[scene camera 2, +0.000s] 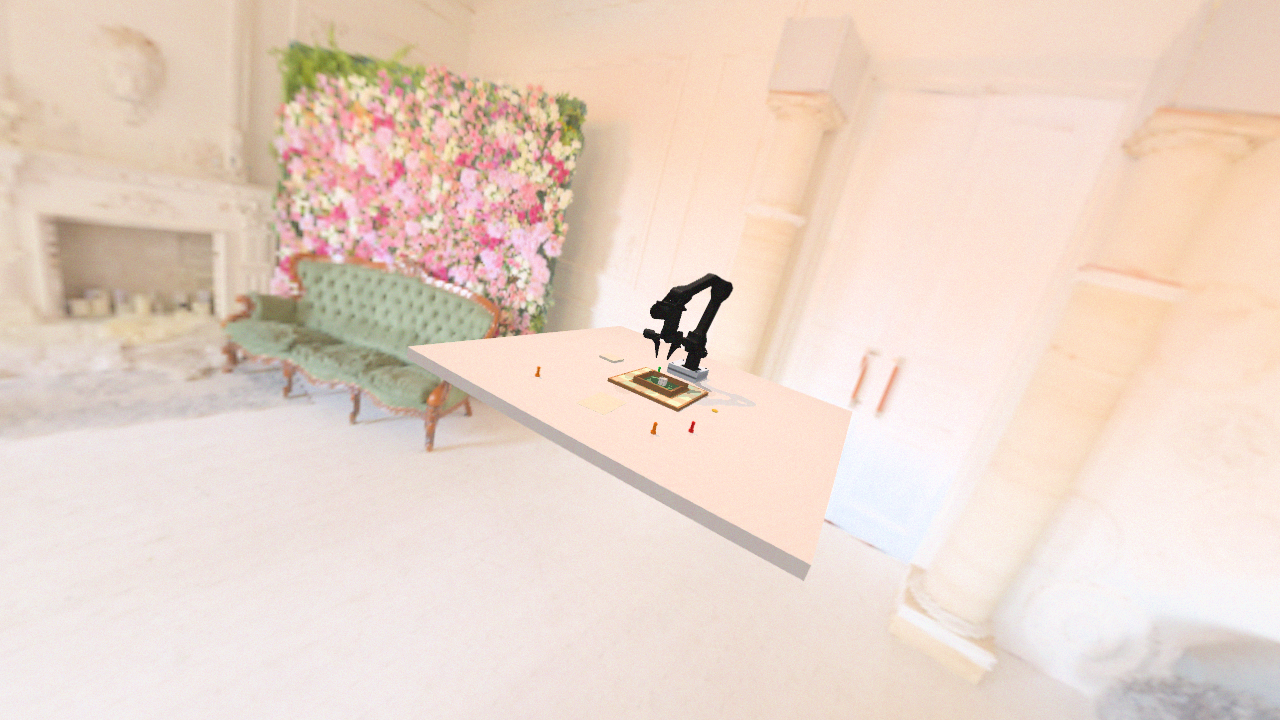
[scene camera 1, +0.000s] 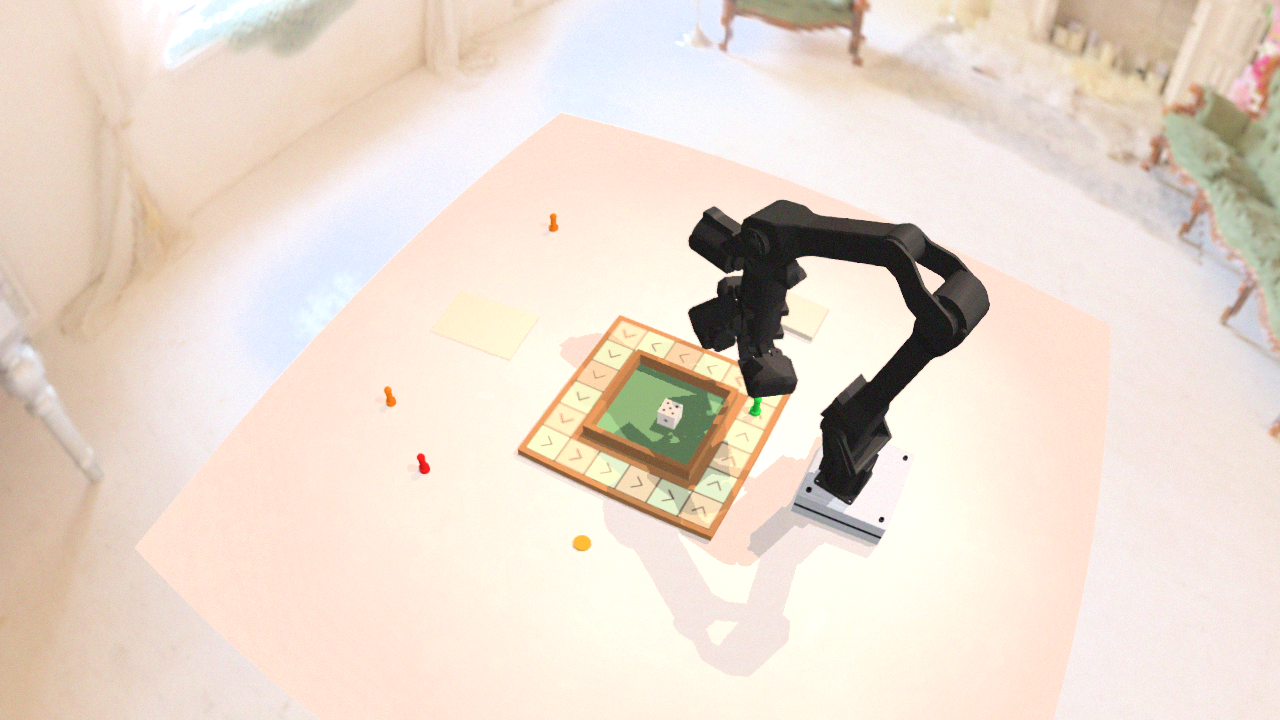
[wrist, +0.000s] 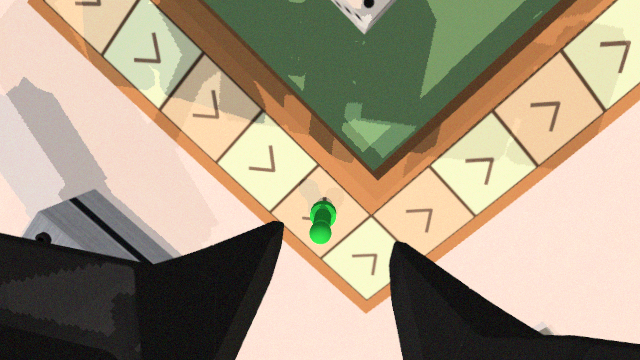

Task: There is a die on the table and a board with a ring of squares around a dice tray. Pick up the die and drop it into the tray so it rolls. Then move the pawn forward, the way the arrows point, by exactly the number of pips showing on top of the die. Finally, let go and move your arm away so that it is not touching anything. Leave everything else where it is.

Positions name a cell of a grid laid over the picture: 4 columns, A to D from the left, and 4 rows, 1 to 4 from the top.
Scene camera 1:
my gripper: C3
pale card: B2
green dice tray: B3
arrow square: C3
